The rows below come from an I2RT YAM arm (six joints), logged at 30 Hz.
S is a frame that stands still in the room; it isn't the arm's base.
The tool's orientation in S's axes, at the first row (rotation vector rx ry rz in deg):
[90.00, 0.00, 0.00]
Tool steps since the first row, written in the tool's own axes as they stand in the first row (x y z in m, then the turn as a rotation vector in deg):
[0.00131, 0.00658, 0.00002, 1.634, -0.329, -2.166]
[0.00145, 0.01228, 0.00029, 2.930, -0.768, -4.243]
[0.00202, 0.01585, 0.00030, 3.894, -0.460, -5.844]
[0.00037, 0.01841, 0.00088, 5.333, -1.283, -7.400]
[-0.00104, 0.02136, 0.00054, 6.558, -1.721, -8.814]
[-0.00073, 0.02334, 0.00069, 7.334, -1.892, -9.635]
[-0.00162, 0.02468, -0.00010, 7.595, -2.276, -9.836]
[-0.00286, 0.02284, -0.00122, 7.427, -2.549, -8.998]
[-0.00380, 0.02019, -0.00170, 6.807, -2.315, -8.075]
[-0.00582, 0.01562, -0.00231, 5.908, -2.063, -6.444]
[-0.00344, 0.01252, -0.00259, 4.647, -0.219, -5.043]
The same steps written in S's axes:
[0.00131, -0.00002, 0.00658, 1.634, 2.166, -0.329]
[0.00145, -0.00029, 0.01228, 2.930, 4.243, -0.768]
[0.00202, -0.00030, 0.01585, 3.894, 5.844, -0.460]
[0.00037, -0.00088, 0.01841, 5.333, 7.400, -1.283]
[-0.00104, -0.00054, 0.02136, 6.558, 8.814, -1.721]
[-0.00073, -0.00069, 0.02334, 7.334, 9.635, -1.892]
[-0.00162, 0.00010, 0.02468, 7.595, 9.836, -2.276]
[-0.00286, 0.00122, 0.02284, 7.427, 8.998, -2.549]
[-0.00380, 0.00170, 0.02019, 6.807, 8.075, -2.315]
[-0.00582, 0.00231, 0.01562, 5.908, 6.444, -2.063]
[-0.00344, 0.00259, 0.01252, 4.647, 5.043, -0.219]

